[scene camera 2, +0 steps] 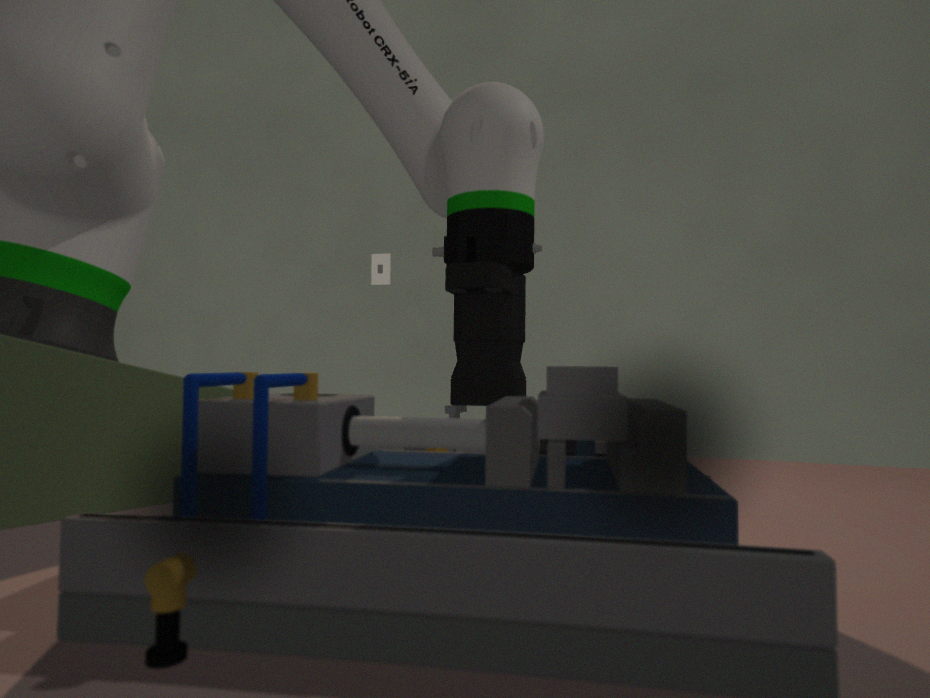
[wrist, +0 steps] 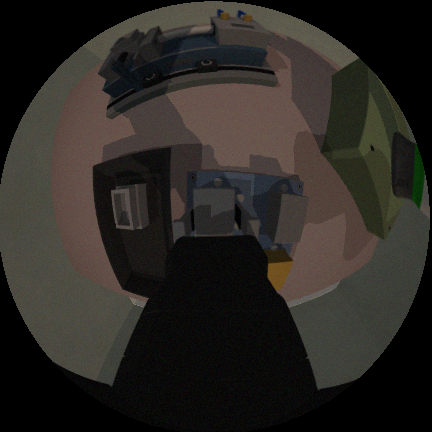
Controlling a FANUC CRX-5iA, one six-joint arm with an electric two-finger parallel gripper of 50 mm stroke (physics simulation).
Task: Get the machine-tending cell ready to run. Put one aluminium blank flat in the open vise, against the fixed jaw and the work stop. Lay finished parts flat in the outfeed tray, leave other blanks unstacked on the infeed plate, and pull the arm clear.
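Places are measured from the arm's base along level axes (x back, y right, z up), in metres.
Pixels of known places: gripper, between the fingertips: (wrist: 215, 212); arm's base, origin of its link: (scene camera 2: 26, 356).
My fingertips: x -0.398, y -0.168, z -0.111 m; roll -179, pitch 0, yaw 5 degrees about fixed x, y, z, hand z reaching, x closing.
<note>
For each thing: its top centre in the pictures, then the offset to it from my fingertips. "spot": a spot on its surface instead.
- infeed plate, centre of its top: (wrist: 245, 240) dy -0.041, dx +0.047, dz +0.000 m
- grey aluminium blank, centre of its top: (wrist: 213, 217) dy +0.003, dx -0.002, dz +0.036 m
- second grey blank, centre of its top: (wrist: 292, 219) dy +0.005, dx +0.092, dz +0.036 m
- vise, centre of its top: (scene camera 2: 455, 394) dy +0.292, dx -0.074, dz +0.091 m
- pocketed grey part, centre of its top: (scene camera 2: 604, 439) (wrist: 120, 209) dy +0.008, dx -0.120, dz +0.039 m
- dark outfeed tray, a spot on its surface: (wrist: 146, 255) spot: dy -0.080, dx -0.114, dz +0.004 m
- orange block, centre of its top: (wrist: 275, 277) dy -0.085, dx +0.094, dz +0.036 m
- grey block, centre of its top: (scene camera 2: 580, 366) dy +0.278, dx -0.139, dz +0.107 m
The infeed plate (wrist: 243, 184) is blue and lies below the gripper in the wrist view. A grey aluminium blank (wrist: 214, 200) lies on it between the fingers. A second grey blank (wrist: 291, 218) lies apart on the plate's right. My gripper (wrist: 215, 212) (scene camera 2: 489, 399) is open, fingers either side of the first blank; its fingertips are hidden behind the vise in the scene view. The vise (scene camera 2: 443, 513) (wrist: 200, 53) stands with a gap between its jaws; its inside is too dark to judge fully. A pocketed grey part (wrist: 131, 207) sits in the dark outfeed tray (wrist: 146, 255).
An orange block (wrist: 280, 272) is at the plate's near right corner. The green robot pedestal (wrist: 350, 125) (scene camera 2: 82, 435) stands to the right in the wrist view. Blue pipes (scene camera 2: 259, 450) rise beside the vise's cylinder block, and a grey block (scene camera 2: 582, 398) stands high by its jaws.
</note>
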